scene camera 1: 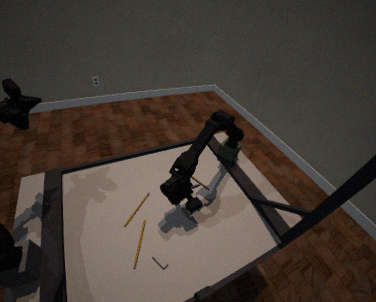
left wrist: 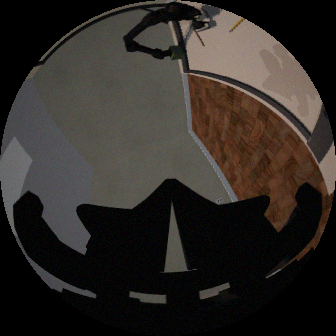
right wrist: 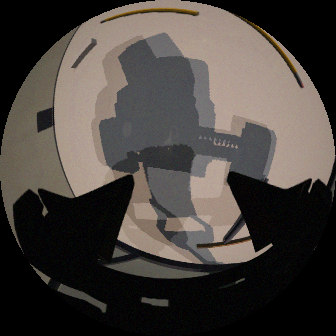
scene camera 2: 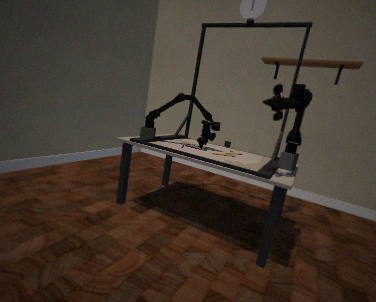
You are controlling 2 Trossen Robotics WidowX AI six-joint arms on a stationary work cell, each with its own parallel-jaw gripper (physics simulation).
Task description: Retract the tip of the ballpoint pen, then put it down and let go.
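Frame: origin at the left arm's base, x right, y ahead, z up, level; metres.
Seen in the pictures: left gripper, between the fingertips: (scene camera 1: 41,99) (left wrist: 170,182) (scene camera 2: 262,101); right gripper, between the fingertips: (scene camera 1: 186,206) (right wrist: 182,177) (scene camera 2: 203,146); left arm's base, origin of its link: (scene camera 1: 9,258) (scene camera 2: 290,152); right arm's base, origin of its link: (scene camera 1: 231,144) (left wrist: 169,52) (right wrist: 220,287) (scene camera 2: 148,127).
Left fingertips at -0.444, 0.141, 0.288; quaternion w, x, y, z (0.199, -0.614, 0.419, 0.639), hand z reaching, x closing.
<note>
Offsets run from my left fingertips to a thing's top centre, as dx, dy, dz. Level surfaces: height alone.
The ballpoint pen @[+0.286, +0.544, -0.391] (scene camera 1: 196,185) (right wrist: 234,228), a thin dark grey stick, lies on the white table top @[dz -0.404] (scene camera 1: 105,270) close to a brown stick @[+0.242, +0.601, -0.397] (scene camera 1: 201,183) (right wrist: 212,245). In the right wrist view it shows low, by the right-hand finger, which hides part of it; its tip cannot be made out. My right gripper (right wrist: 182,177) (scene camera 2: 202,145) is wide open and empty, pointing down above the table, with the pen off to one side. My left gripper (left wrist: 170,182) (scene camera 2: 265,102) (scene camera 1: 39,100) is shut and empty, raised high and away from the pen.
Two yellow pencils @[+0.318, +0.281, -0.397] (scene camera 1: 136,210) @[+0.470, +0.259, -0.397] (scene camera 1: 140,245) lie near the middle of the table, left of the right gripper in scene camera 1. A small dark L-shaped key @[+0.560, +0.316, -0.392] (scene camera 1: 160,263) (right wrist: 84,54) lies nearer the front. A dark frame (scene camera 1: 270,222) borders the table, with uprights.
</note>
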